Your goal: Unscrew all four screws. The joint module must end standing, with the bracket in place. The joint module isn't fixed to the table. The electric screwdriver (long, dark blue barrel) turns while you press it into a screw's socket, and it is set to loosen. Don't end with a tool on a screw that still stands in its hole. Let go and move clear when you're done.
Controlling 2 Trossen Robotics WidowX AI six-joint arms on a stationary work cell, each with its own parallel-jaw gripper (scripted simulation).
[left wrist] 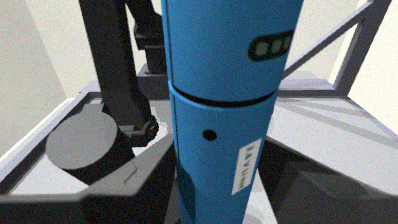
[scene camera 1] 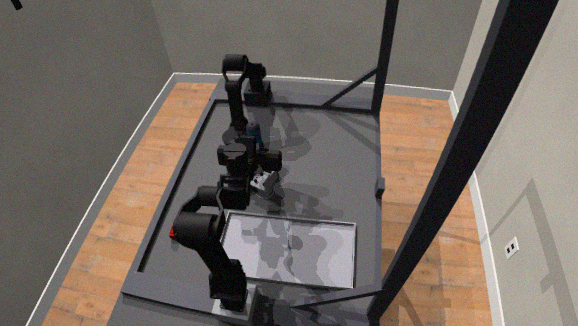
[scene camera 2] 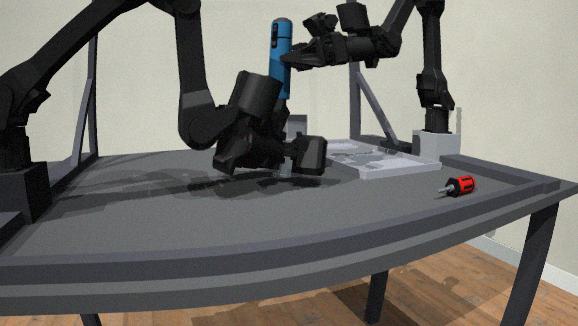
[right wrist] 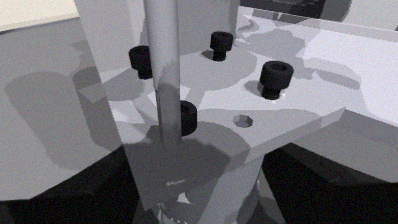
Labels:
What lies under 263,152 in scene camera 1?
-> My left gripper.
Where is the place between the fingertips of my left gripper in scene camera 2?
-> At 276,59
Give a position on a shallow pale tray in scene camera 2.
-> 367,161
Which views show the shallow pale tray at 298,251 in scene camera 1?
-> Scene camera 1, scene camera 2 and the right wrist view only.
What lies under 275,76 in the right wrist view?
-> A screw.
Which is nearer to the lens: the bracket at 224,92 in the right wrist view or the shallow pale tray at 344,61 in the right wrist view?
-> The bracket.

